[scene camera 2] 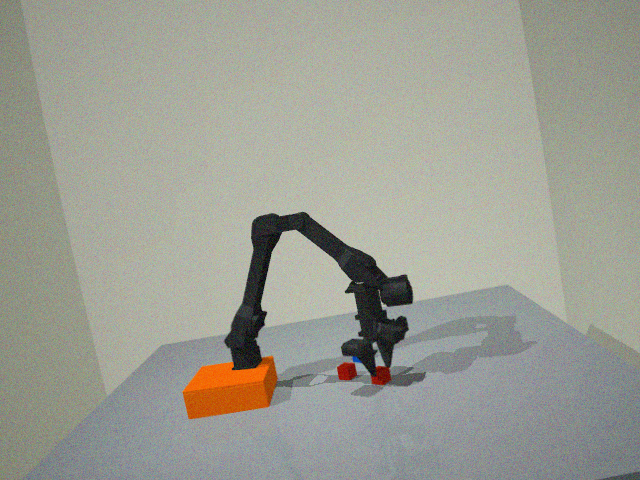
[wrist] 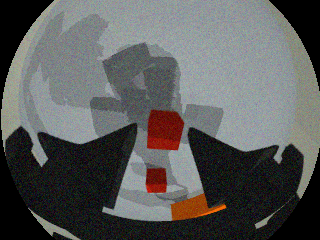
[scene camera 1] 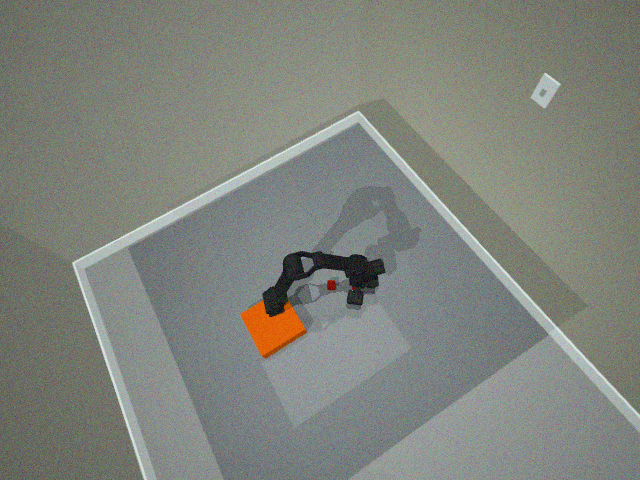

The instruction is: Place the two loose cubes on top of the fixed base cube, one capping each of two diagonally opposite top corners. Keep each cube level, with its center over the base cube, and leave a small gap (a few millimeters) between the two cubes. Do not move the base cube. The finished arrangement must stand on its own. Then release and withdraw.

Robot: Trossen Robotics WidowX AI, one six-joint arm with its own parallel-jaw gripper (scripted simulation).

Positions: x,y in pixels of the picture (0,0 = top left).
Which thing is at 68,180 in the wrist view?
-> My gripper.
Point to a red cube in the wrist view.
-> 164,131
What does my gripper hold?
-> Nothing.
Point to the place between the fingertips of my gripper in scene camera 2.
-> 381,372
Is my gripper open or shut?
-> Open.
